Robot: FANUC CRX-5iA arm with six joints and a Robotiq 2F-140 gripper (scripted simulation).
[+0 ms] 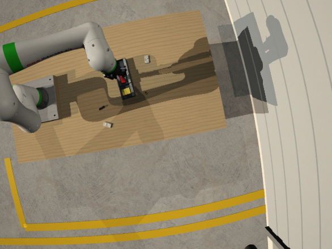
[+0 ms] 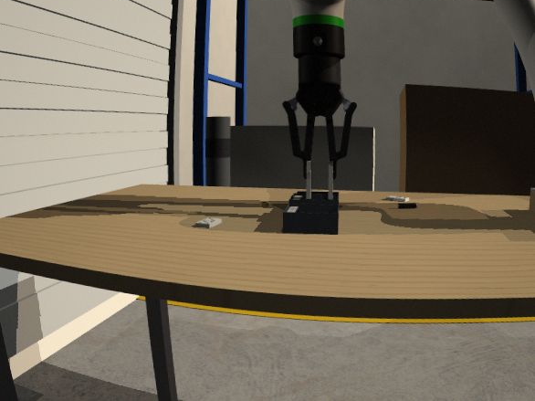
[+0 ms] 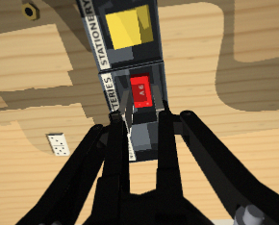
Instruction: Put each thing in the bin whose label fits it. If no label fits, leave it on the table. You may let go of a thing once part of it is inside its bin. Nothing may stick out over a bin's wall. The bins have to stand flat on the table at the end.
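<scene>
My hand is 1 cm short of the black three-part bin and 5 cm above it. Round my hand: yellow pad 8 cm to the right, 6 cm below; then nut 11 cm ahead, 13 cm to the right, 6 cm below; then red battery 1 cm to the left, 5 cm below.
</scene>
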